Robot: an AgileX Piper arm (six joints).
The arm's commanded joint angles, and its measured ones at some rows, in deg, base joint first. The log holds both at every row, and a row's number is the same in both.
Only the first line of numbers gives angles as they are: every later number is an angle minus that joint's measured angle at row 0.
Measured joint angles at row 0:
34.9 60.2 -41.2 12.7 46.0 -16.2
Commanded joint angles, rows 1 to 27:
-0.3 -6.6 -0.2 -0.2 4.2 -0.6
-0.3 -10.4 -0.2 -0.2 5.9 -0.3
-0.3 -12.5 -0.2 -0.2 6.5 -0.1
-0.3 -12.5 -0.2 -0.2 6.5 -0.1
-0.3 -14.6 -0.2 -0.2 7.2 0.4
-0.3 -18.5 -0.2 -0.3 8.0 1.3
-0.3 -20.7 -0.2 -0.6 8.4 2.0
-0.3 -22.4 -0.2 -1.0 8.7 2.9
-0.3 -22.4 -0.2 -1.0 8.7 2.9
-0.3 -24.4 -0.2 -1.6 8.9 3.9
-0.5 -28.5 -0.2 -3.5 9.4 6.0
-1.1 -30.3 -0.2 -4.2 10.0 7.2
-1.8 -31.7 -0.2 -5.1 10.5 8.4
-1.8 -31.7 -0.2 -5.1 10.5 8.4
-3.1 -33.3 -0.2 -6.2 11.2 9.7
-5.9 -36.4 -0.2 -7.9 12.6 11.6
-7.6 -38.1 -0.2 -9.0 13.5 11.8
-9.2 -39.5 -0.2 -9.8 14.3 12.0
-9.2 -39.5 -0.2 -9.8 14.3 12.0
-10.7 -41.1 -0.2 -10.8 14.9 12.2
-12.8 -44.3 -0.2 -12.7 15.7 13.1
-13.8 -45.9 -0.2 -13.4 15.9 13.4
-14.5 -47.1 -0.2 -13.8 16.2 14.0
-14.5 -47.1 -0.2 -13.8 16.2 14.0
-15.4 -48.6 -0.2 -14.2 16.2 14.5
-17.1 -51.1 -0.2 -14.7 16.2 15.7
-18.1 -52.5 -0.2 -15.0 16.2 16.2
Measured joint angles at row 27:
-15.6 -49.0 0.0 -13.7 15.8 14.4
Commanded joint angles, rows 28 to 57:
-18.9 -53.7 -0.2 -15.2 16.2 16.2
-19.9 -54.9 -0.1 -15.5 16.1 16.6
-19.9 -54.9 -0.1 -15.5 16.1 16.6
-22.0 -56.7 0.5 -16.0 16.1 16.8
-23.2 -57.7 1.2 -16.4 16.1 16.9
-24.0 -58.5 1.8 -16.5 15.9 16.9
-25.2 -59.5 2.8 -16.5 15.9 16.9
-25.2 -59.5 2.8 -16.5 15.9 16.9
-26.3 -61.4 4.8 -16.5 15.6 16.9
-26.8 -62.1 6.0 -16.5 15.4 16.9
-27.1 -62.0 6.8 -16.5 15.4 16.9
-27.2 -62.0 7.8 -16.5 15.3 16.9
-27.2 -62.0 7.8 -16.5 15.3 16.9
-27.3 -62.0 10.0 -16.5 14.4 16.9
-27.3 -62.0 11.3 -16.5 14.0 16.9
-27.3 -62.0 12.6 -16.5 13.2 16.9
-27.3 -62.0 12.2 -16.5 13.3 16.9
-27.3 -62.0 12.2 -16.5 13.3 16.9
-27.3 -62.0 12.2 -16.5 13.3 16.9
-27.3 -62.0 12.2 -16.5 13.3 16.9
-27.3 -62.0 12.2 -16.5 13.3 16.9
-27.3 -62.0 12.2 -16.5 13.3 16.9
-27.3 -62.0 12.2 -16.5 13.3 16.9
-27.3 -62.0 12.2 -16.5 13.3 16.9
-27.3 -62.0 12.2 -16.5 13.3 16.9
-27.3 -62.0 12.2 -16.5 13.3 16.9
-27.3 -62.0 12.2 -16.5 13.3 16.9
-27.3 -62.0 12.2 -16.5 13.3 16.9
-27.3 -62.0 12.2 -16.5 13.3 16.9
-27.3 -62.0 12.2 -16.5 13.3 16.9
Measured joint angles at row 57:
-27.0 -60.4 12.2 -16.0 14.0 16.2
